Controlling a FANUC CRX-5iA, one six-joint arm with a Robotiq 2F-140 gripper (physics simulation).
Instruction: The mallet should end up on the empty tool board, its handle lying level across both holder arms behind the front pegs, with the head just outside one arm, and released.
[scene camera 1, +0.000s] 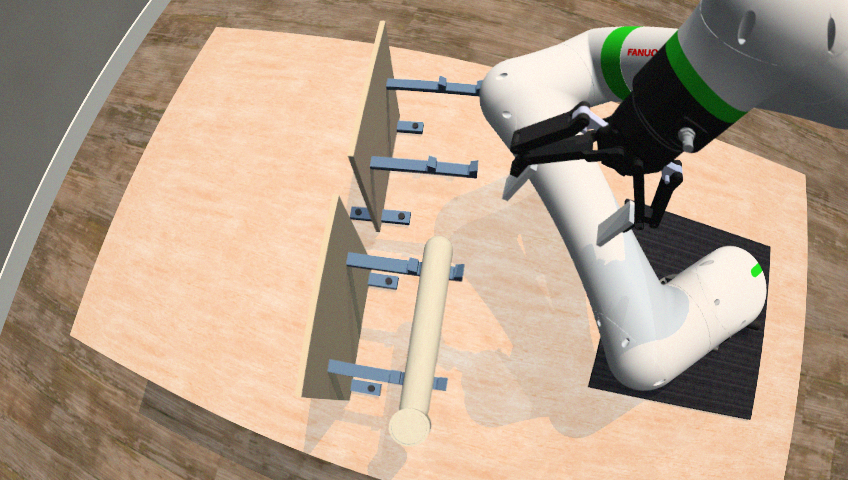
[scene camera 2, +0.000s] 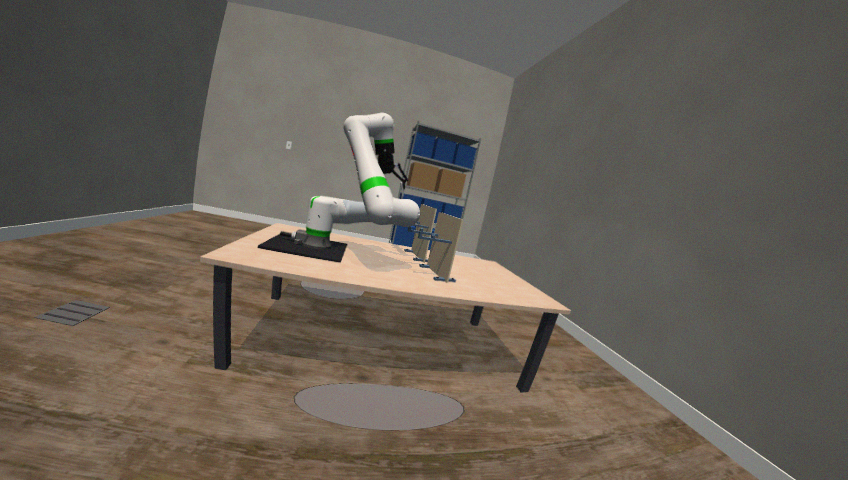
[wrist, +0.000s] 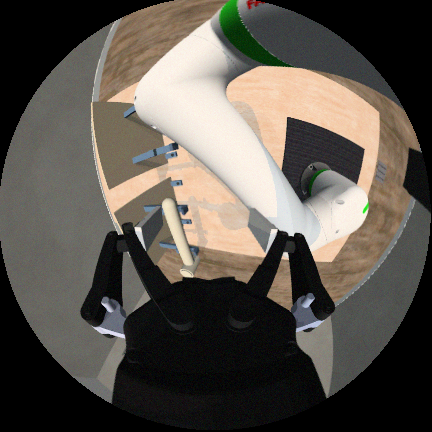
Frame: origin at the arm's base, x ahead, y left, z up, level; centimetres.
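Seen in the pictures: gripper, fingertip midpoint: (scene camera 1: 555, 213) (wrist: 205, 216); arm's base at its link origin: (scene camera 2: 316, 245) (wrist: 316, 180).
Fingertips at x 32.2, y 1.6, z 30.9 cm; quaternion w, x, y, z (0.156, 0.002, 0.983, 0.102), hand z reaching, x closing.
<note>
Offsets run from my fingertips to a thing's top centre. "*": to the spot under its first point.
The cream mallet {dx +11.3, dy +17.5, dz -5.9 cm} (scene camera 1: 429, 327) (wrist: 178, 230) lies across both blue holder arms of the lower board in scene camera 1, between the rear stops and the front pegs. Its round head {* dx +9.4, dy +28.9, dz -6.0 cm} (scene camera 1: 410, 426) (wrist: 187, 270) is just outside the lower arm. The empty tool board (scene camera 1: 373, 130) (scene camera 2: 450, 226) (wrist: 127, 145) stands upright beside that board; its two blue arms (scene camera 1: 407, 164) carry no tool. My gripper (scene camera 1: 566, 204) (wrist: 205, 216) is open and empty, high above the table, to the robot-base side of both boards. The mallet does not show clearly in scene camera 2.
The board under the mallet (scene camera 1: 330, 315) (wrist: 145, 197) has blue feet. My white elbow (scene camera 1: 505, 89) (scene camera 2: 410, 211) overlaps the outer tip of the empty board's upper arm in scene camera 1. The robot base stands on a black mat (scene camera 1: 672, 392) (scene camera 2: 279, 248). A shelf rack stands behind the table.
</note>
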